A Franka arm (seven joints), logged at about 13 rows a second.
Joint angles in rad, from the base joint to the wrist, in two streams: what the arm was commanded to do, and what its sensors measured. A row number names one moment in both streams.
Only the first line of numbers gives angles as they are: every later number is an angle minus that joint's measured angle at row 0.
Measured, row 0:
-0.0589 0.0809 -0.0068 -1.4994 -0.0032 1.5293 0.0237
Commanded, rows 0 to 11:
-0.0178 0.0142 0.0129 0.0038 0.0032 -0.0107 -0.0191
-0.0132 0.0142 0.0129 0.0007 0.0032 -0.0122 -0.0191
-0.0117 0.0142 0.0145 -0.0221 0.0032 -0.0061 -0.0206
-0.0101 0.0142 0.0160 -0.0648 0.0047 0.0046 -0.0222
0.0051 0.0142 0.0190 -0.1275 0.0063 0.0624 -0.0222
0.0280 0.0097 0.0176 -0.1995 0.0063 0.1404 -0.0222
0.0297 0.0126 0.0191 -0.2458 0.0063 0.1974 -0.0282
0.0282 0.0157 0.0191 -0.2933 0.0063 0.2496 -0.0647
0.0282 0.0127 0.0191 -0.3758 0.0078 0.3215 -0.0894
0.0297 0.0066 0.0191 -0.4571 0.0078 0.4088 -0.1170
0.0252 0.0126 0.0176 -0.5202 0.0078 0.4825 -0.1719
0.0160 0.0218 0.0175 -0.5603 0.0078 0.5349 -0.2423
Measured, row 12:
0.0314 0.0443 0.0169 -0.4523 0.0003 0.4423 -0.1415
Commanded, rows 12 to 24:
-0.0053 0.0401 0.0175 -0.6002 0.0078 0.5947 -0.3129
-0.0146 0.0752 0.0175 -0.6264 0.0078 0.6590 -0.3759
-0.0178 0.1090 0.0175 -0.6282 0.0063 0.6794 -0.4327
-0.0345 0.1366 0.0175 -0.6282 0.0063 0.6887 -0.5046
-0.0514 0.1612 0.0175 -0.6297 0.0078 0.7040 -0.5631
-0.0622 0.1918 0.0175 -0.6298 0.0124 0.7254 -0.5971
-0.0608 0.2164 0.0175 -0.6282 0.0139 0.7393 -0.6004
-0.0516 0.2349 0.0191 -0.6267 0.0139 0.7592 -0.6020
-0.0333 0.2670 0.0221 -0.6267 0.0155 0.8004 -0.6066
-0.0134 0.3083 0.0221 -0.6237 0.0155 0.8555 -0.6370
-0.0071 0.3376 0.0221 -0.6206 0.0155 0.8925 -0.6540
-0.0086 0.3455 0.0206 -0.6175 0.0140 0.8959 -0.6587
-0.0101 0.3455 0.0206 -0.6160 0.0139 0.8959 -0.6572
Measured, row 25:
-0.0071 0.3298 0.0220 -0.6359 0.0004 0.8935 -0.6239
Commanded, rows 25 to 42:
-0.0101 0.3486 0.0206 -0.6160 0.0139 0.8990 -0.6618
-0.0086 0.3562 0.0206 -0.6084 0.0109 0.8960 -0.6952
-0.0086 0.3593 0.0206 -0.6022 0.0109 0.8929 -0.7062
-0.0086 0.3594 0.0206 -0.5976 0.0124 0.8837 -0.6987
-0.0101 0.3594 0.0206 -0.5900 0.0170 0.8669 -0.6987
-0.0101 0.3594 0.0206 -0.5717 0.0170 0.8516 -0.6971
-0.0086 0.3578 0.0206 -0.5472 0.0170 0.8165 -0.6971
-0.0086 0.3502 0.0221 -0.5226 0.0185 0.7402 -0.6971
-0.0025 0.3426 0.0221 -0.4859 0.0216 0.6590 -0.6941
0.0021 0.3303 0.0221 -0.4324 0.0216 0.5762 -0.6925
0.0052 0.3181 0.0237 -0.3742 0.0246 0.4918 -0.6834
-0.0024 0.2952 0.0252 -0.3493 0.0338 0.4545 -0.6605
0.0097 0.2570 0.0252 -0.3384 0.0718 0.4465 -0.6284
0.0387 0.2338 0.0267 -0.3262 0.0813 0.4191 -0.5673
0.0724 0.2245 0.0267 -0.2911 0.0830 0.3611 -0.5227
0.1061 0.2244 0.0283 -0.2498 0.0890 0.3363 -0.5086
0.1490 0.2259 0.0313 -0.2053 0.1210 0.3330 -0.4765
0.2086 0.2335 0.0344 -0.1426 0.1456 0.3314 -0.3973
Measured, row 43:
0.1207 0.2266 0.0337 -0.2413 0.1111 0.3611 -0.5019
